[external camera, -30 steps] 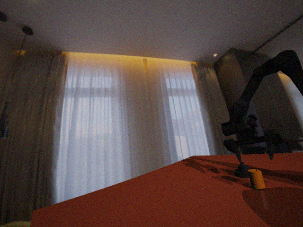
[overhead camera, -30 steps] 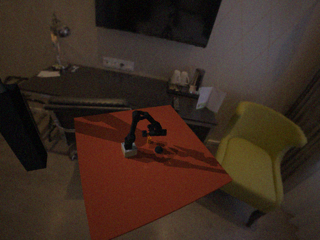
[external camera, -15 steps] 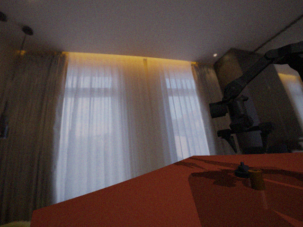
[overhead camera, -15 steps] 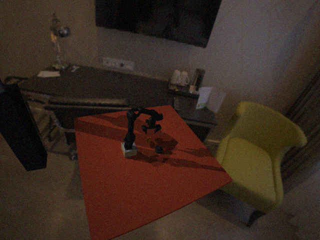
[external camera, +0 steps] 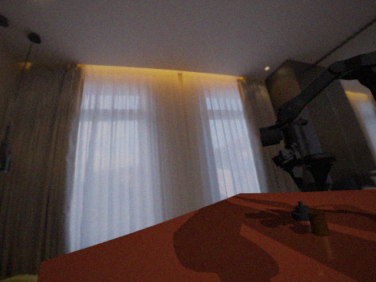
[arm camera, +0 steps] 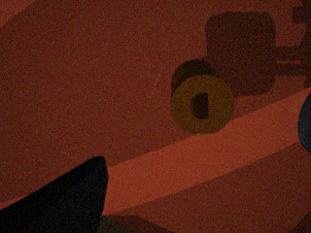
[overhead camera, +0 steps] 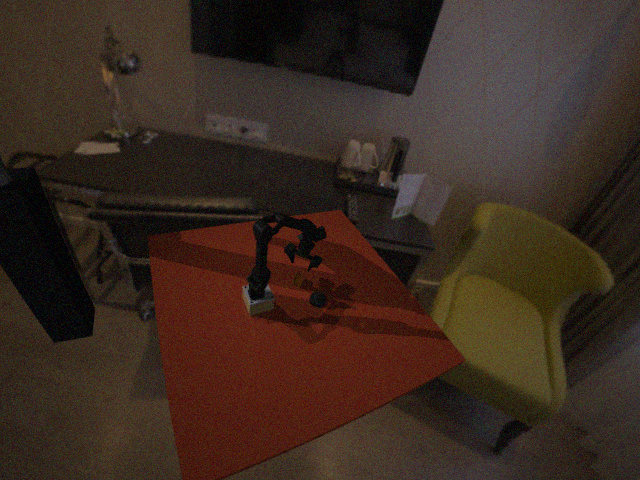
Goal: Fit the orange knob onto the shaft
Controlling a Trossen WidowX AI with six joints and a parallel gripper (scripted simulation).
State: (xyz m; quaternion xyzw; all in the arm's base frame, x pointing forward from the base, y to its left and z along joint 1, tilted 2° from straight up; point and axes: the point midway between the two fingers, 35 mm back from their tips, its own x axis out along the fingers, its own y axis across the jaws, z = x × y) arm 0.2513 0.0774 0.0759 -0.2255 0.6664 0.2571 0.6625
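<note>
My gripper tip is now 90 mm above the orange knob. Round my gripper tip: round dark pedestal 60 mm ahead, 140 mm to the right, 90 mm below.
</note>
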